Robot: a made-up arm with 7 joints.
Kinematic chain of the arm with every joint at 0, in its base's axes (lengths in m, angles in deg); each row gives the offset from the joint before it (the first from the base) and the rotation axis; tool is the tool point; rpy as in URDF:
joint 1: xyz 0 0 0.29 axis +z
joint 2: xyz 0 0 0 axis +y
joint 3: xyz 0 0 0.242 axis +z
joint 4: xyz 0.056 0 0 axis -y
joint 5: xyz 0.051 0 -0.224 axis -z
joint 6: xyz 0 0 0 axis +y
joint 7: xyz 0.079 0 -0.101 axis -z
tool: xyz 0 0 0 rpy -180 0 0
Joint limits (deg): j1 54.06..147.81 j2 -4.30..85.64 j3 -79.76..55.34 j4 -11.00..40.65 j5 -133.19..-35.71 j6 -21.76..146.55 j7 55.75..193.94
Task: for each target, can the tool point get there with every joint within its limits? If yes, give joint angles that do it. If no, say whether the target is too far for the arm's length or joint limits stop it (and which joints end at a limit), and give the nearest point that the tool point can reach.
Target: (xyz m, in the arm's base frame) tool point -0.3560 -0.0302 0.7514
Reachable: no: joint limits stop it (at a limit: joint 1, joint 2, joint 4, joint 5, joint 6) | nearest point -0.2782 -0.0172 0.4979 | short by 0.265 m
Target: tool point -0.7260 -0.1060 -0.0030
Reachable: no: too far | nearest point -0.3445 -0.0503 0.1510 | short by 0.415 m
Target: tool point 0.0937 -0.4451 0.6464
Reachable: no: joint limits stop it (at a limit: joint 1, joint 2, joint 3, joint 4, joint 6) | nearest point 0.1847 -0.2176 0.4637 | short by 0.306 m
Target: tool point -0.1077 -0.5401 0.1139
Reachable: no: joint limits stop it (at a limit: joint 1, joint 2, joint 3) | nearest point -0.1538 -0.2307 0.1549 | short by 0.315 m
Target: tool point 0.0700 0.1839 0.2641
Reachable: yes | joints 137.38 64.32 -41.23 36.65 -52.38 132.73 86.10
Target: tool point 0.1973 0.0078 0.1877
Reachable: yes | joints 69.27 16.49 -65.55 19.03 -120.65 28.34 164.71
